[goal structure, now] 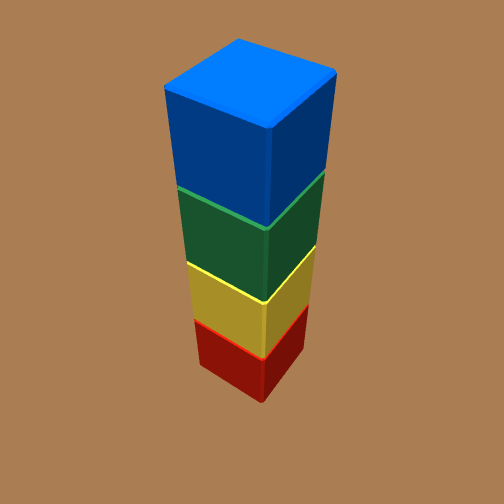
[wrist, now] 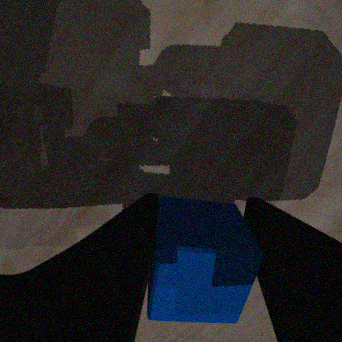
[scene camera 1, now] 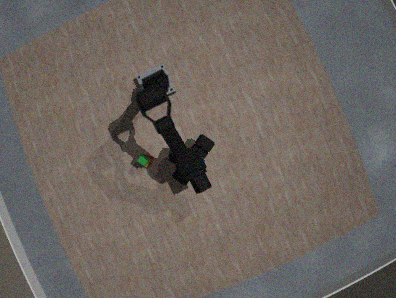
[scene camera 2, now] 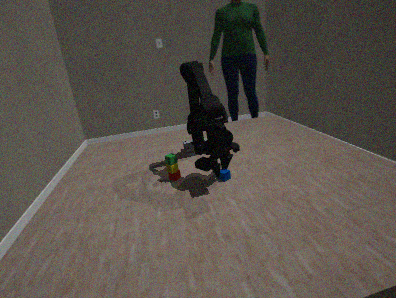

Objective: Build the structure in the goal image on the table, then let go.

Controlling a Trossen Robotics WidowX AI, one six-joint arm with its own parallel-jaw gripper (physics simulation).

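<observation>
A blue cube (wrist: 200, 271) (scene camera 2: 224, 174) sits on the wooden floor between my gripper's two black fingers. My gripper (wrist: 200, 201) (scene camera 2: 221, 168) is down at floor level and shut on the blue cube, with one finger against each side. In the overhead view the arm (scene camera 1: 188, 160) hides the cube almost entirely. To the left stands a three-cube tower with a red cube (scene camera 2: 174, 175) at the bottom, a yellow cube (scene camera 2: 172, 167) in the middle and a green cube (scene camera 2: 171, 158) (scene camera 1: 143, 159) on top. The tower stands apart from the gripper.
The arm's base (scene camera 1: 155, 80) is bolted to the floor behind the cubes. A person in a green sweater (scene camera 2: 238, 38) stands at the back wall. Walls with a white baseboard (scene camera 2: 43, 195) bound the floor on the left and at the back.
</observation>
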